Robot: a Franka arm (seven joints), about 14 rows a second.
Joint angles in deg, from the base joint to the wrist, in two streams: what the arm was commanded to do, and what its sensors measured. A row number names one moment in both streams.
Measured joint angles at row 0:
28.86, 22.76, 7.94, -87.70, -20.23, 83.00, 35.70
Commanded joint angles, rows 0 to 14:
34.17, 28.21, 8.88, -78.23, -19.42, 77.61, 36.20
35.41, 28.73, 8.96, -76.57, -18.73, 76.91, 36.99
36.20, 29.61, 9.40, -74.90, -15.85, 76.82, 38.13
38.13, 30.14, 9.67, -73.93, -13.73, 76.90, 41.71
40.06, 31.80, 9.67, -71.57, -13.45, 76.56, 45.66
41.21, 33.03, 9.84, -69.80, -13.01, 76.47, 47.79
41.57, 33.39, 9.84, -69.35, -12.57, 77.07, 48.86
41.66, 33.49, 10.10, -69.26, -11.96, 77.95, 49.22
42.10, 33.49, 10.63, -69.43, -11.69, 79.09, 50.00
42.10, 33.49, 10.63, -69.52, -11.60, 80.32, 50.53
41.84, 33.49, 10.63, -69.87, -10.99, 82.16, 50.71
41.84, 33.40, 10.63, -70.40, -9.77, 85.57, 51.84
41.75, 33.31, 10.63, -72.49, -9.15, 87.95, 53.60
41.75, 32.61, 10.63, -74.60, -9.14, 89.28, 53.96
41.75, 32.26, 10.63, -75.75, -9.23, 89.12, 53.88
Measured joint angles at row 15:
42.55, 32.87, 9.93, -72.82, -10.25, 87.24, 52.41
